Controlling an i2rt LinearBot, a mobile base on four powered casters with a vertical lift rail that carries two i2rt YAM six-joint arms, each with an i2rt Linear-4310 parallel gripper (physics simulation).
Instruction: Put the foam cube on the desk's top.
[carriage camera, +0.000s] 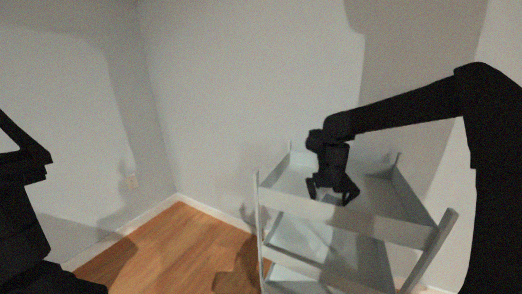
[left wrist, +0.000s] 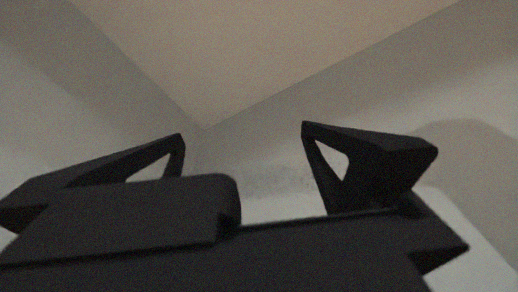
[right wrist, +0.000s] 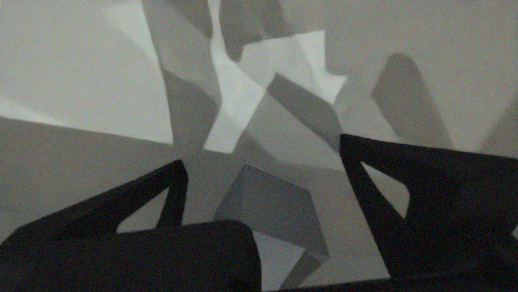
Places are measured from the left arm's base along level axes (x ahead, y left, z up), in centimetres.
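Where they show: left gripper, fingertip midpoint: (left wrist: 242, 133); right gripper, fingertip midpoint: (right wrist: 260, 156).
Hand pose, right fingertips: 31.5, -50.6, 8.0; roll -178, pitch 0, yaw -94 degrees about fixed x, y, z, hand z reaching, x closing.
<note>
Things, the pixels of their top centre, and the offset from my right fingertips, as dx, dy, dz. Level surfaces: height alone.
- foam cube, middle of its top: (right wrist: 262, 270) (carriage camera: 331, 200) -3.6, +0.8, +4.7
- wooden floor, its level: dz -66.2
- wall outlet, middle of its top: (carriage camera: 129, 175) +52.1, +126.9, -20.5
The foam cube (right wrist: 269, 210) is a small grey block on the floor of the top tray (carriage camera: 368, 193) of a white cart. It lies close to the tray's near wall. My right gripper (carriage camera: 330, 197) points straight down into the tray. It is open, with a finger on each side of the cube (carriage camera: 329, 199). In the right wrist view the cube lies between the spread fingers (right wrist: 261, 152) and I cannot tell whether they touch it. My left gripper (left wrist: 242, 133) is open and empty and points up at the ceiling corner. No desk is in view.
The cart (carriage camera: 339, 234) has two lower shelves and thin corner posts, and stands against the right wall. A wooden floor (carriage camera: 174, 252) runs to the room corner. A wall outlet (carriage camera: 132, 181) is on the left wall. My left arm (carriage camera: 21, 189) fills the left edge.
</note>
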